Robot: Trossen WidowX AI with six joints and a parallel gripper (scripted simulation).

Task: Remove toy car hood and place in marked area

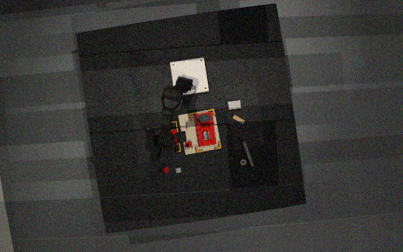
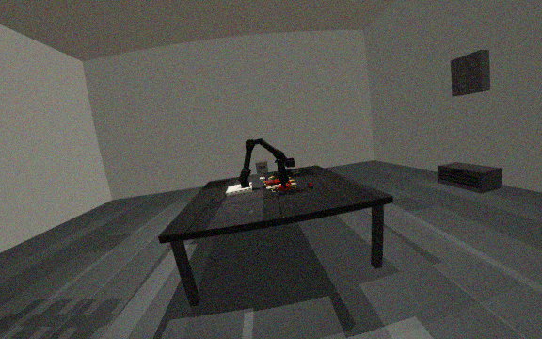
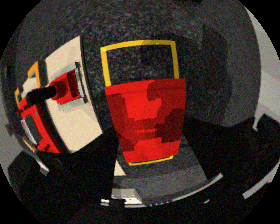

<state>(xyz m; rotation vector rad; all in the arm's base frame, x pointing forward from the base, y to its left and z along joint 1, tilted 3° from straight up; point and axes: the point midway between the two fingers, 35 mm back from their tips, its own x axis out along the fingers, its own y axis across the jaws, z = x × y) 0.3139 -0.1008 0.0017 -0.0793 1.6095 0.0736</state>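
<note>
Right now my gripper tip is 1 cm below the red hood. From my gripper tip the other things lie so: tan block: 42 cm to the left, 9 cm behind, 1 cm below; grey rod: 46 cm to the left, 12 cm ahead, 1 cm above.
</note>
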